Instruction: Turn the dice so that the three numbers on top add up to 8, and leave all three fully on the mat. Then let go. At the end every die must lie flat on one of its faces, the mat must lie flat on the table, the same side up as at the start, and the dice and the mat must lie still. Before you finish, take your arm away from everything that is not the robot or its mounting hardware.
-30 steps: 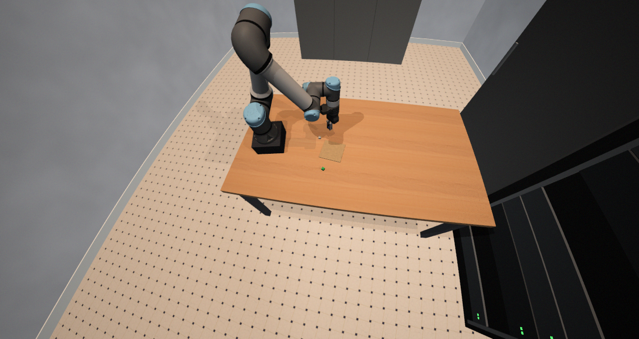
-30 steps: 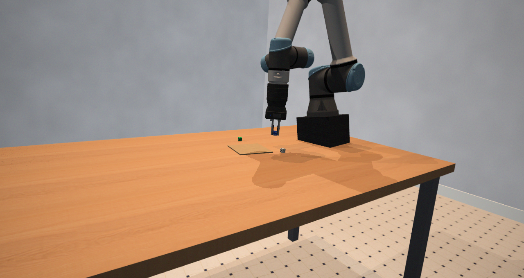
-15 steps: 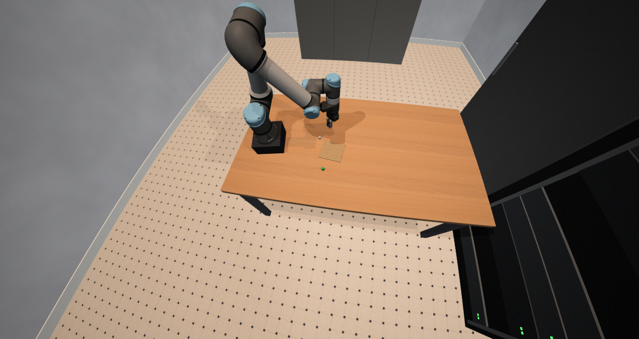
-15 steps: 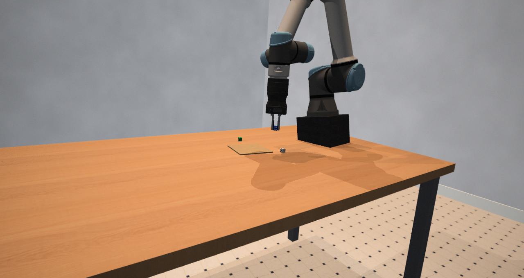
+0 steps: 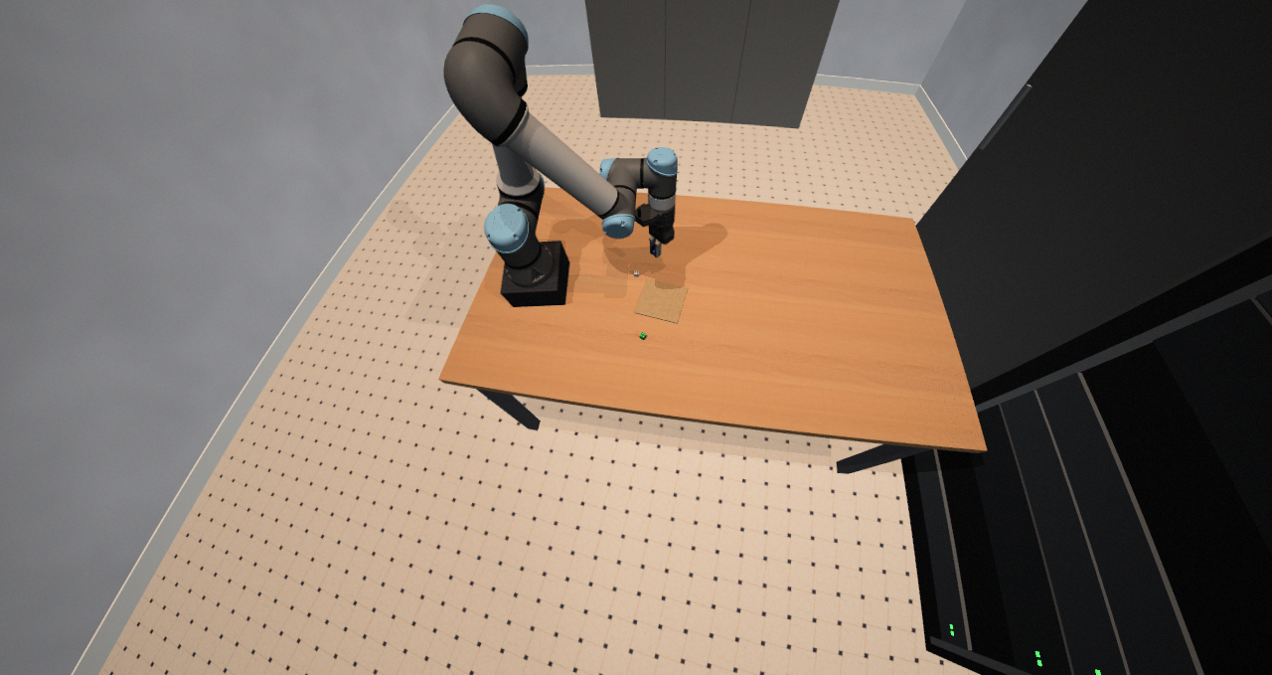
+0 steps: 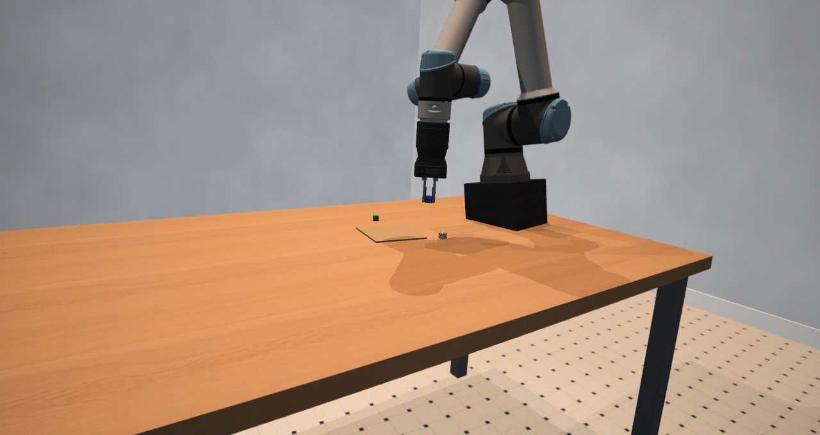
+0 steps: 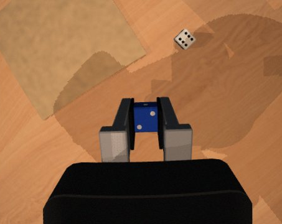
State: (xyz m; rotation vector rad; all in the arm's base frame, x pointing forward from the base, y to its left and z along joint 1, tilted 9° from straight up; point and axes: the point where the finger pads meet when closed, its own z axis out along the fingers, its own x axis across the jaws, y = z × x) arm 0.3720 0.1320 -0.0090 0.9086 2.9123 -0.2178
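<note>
The mat lies 4 cm ahead of my hand, 10 cm to the right of it and 12 cm below it. The rest, counted from my hand: white die: 6 cm behind, 2 cm to the right, 11 cm below; green die: 1 cm ahead, 25 cm to the right, 11 cm below; blue die: 1 cm below.
</note>
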